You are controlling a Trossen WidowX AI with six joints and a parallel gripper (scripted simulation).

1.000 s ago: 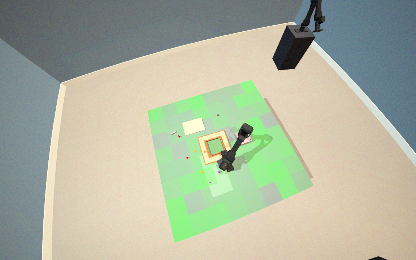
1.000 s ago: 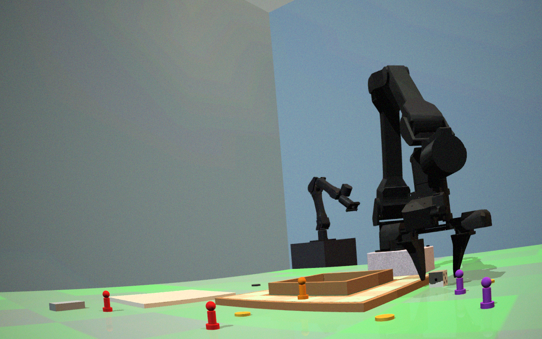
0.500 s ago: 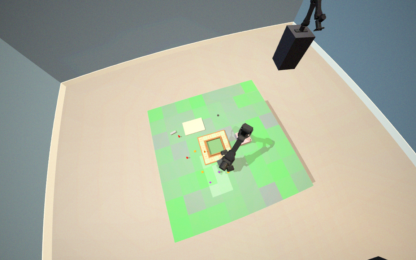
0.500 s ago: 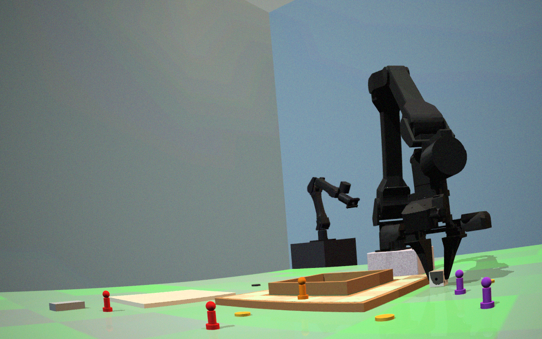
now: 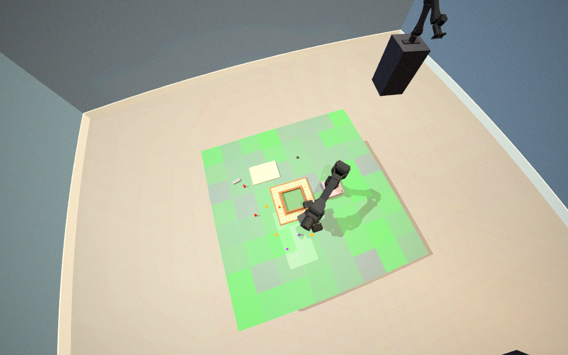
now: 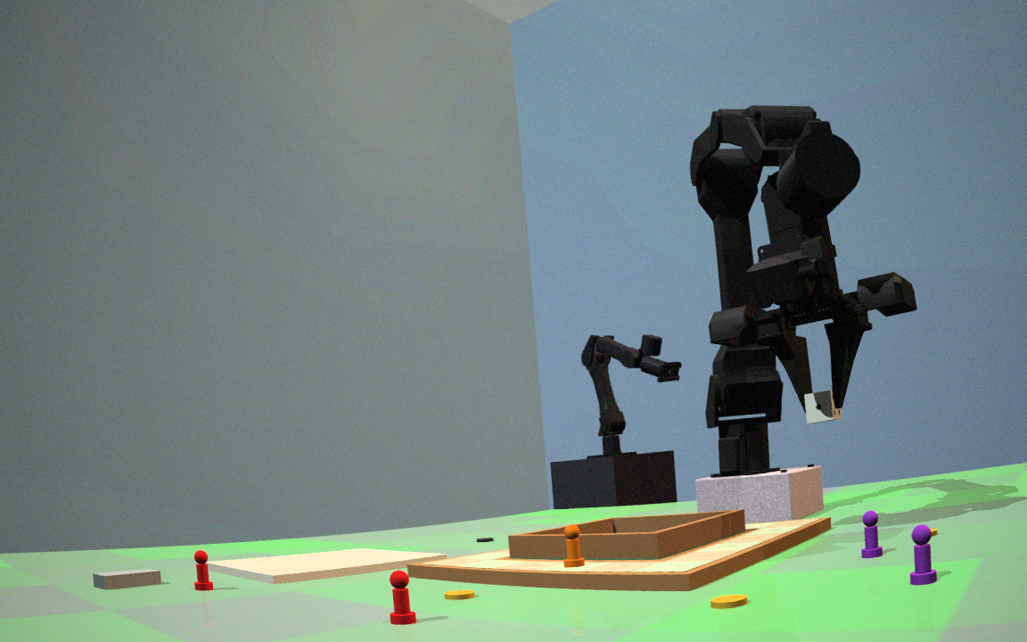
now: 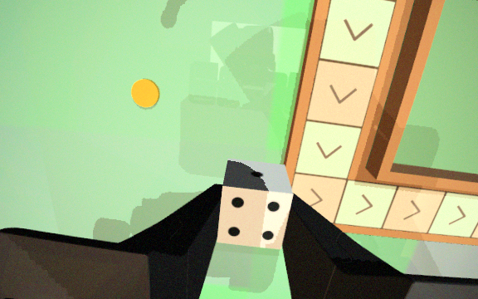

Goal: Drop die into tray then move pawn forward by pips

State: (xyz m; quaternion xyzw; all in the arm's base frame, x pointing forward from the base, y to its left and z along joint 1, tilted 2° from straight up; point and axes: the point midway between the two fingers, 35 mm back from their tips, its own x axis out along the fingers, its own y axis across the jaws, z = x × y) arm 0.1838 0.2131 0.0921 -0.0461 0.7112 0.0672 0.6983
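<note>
Now: gripper tip 190 mm short of the orange pawn, 130 mm to the left of it and 90 mm above it. From my gripper tip the other things lie so: white sheet 410 mm to the right, 270 mm ahead, 110 mm below; then grey block 490 mm ahead, 370 mm to the right, 110 mm below.
</note>
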